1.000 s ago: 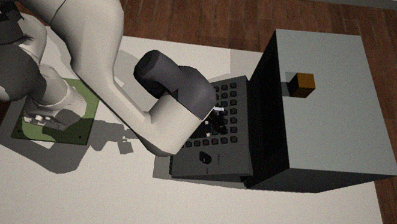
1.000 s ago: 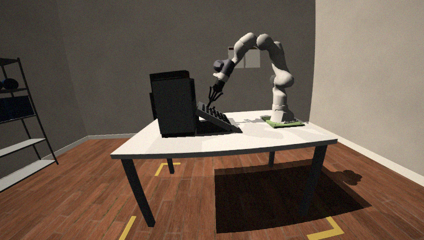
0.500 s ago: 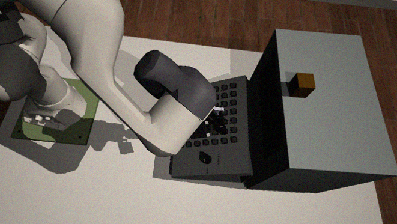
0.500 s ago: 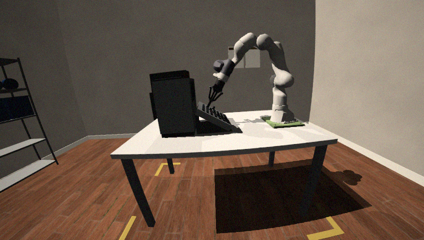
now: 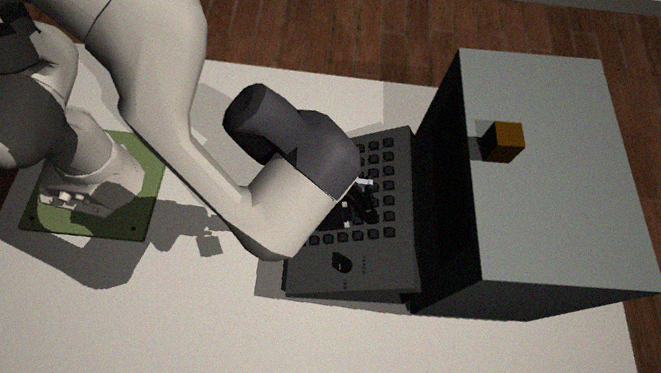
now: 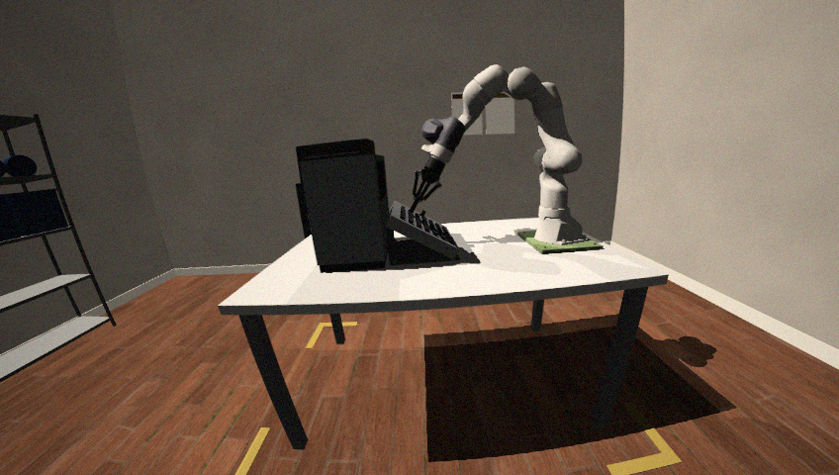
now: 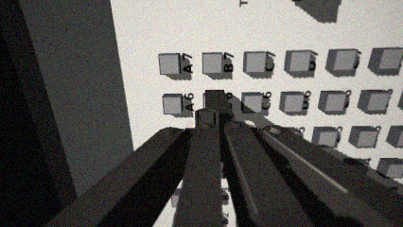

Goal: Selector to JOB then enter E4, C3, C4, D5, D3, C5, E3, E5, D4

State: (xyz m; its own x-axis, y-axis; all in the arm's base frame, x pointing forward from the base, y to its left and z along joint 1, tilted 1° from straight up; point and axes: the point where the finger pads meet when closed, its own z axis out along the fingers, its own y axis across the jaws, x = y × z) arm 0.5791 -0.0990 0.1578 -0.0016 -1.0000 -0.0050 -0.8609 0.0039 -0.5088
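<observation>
Now: hand 5 cm above the c6 key and 1 cm past it. Round my hand: a5 key: 5 cm ahead, 3 cm to the left, 1 cm below; key C5: 5 cm below, 3 cm to the left, 1 cm behind; a7 key: 5 cm ahead, 4 cm to the right, 1 cm below.
</observation>
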